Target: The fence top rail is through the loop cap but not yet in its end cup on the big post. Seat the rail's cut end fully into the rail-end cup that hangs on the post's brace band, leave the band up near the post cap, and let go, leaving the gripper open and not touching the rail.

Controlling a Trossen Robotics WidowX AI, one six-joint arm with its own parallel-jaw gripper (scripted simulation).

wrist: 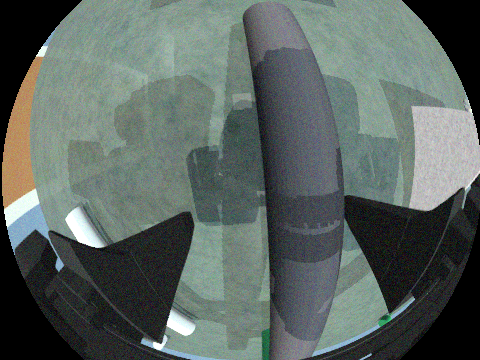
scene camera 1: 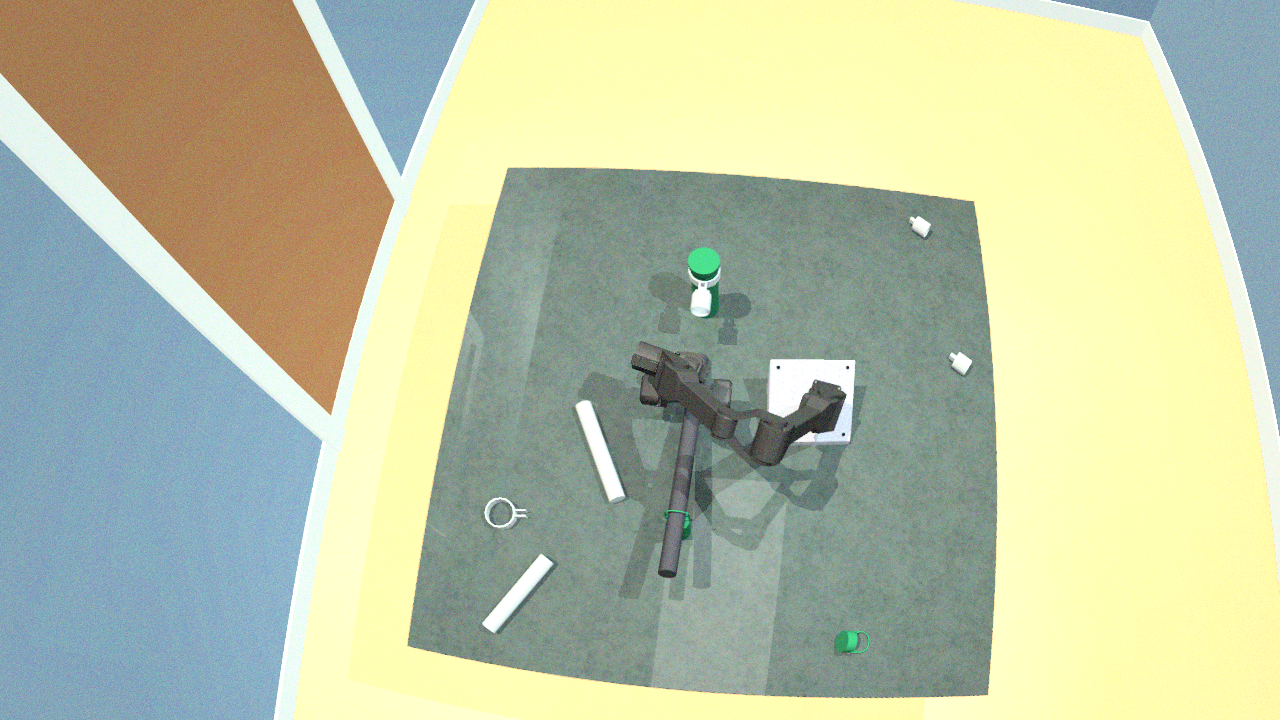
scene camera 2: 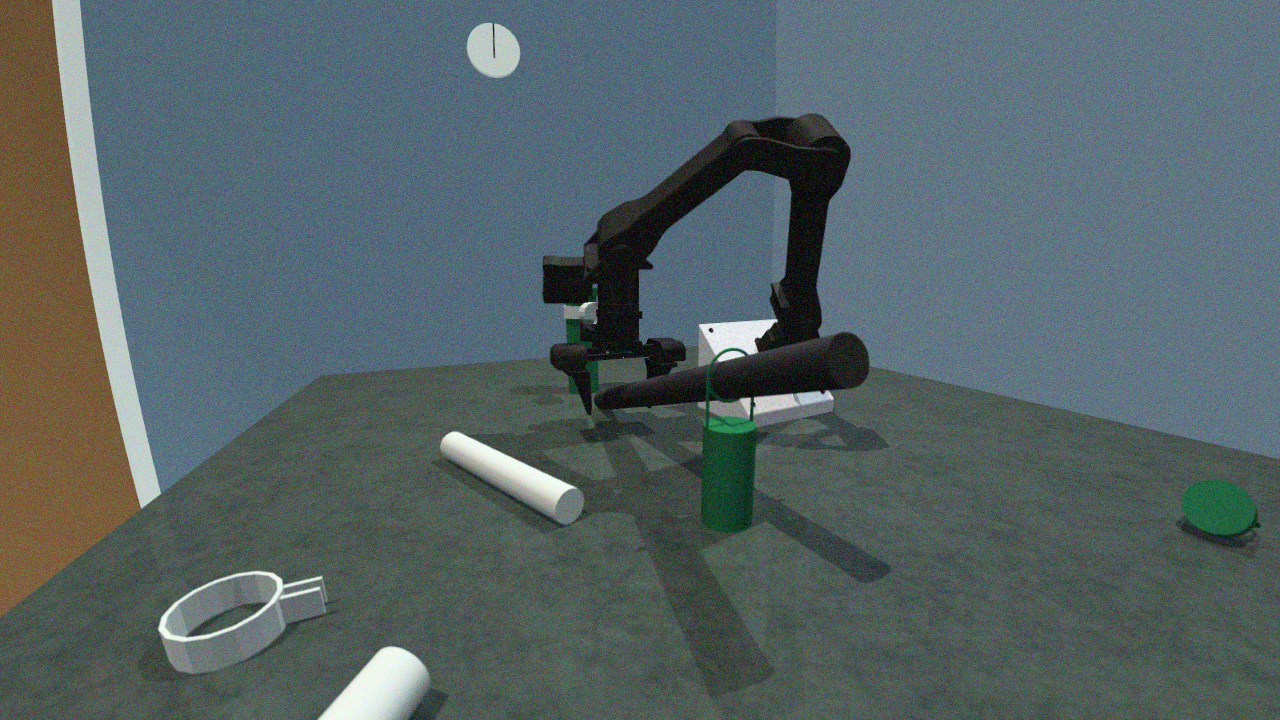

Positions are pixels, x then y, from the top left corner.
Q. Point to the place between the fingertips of my gripper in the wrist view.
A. At 270,213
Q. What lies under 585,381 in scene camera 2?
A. My gripper.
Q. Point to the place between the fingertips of my gripper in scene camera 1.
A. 687,407
